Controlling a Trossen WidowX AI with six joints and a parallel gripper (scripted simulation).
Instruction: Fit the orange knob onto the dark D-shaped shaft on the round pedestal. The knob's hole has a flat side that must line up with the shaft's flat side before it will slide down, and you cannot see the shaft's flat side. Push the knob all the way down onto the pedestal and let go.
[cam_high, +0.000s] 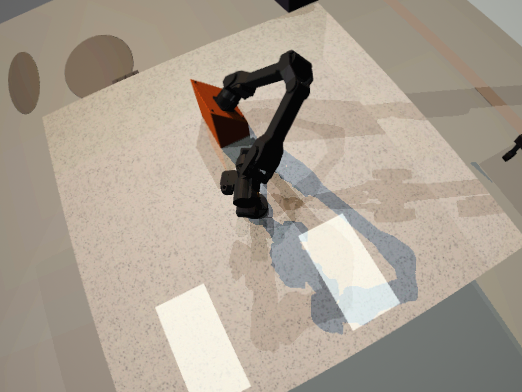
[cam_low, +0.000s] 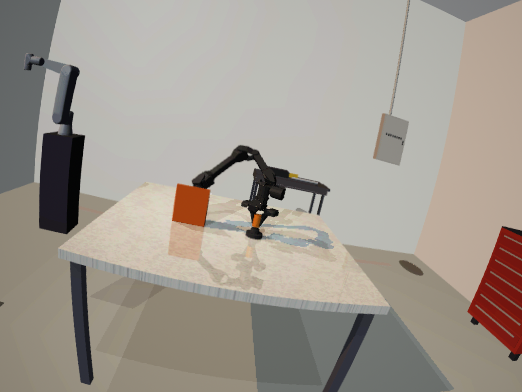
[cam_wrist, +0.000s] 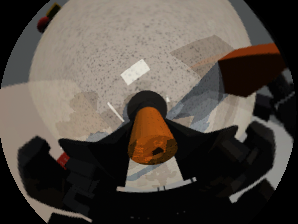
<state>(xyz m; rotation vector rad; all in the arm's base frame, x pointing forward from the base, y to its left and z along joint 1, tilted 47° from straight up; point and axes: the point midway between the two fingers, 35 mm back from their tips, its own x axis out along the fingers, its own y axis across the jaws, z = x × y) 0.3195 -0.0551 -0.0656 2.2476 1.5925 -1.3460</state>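
The dark round pedestal lies 3 cm below my gripper tip. From my gripper tip the other things lie so: orange knob (2 cm above).
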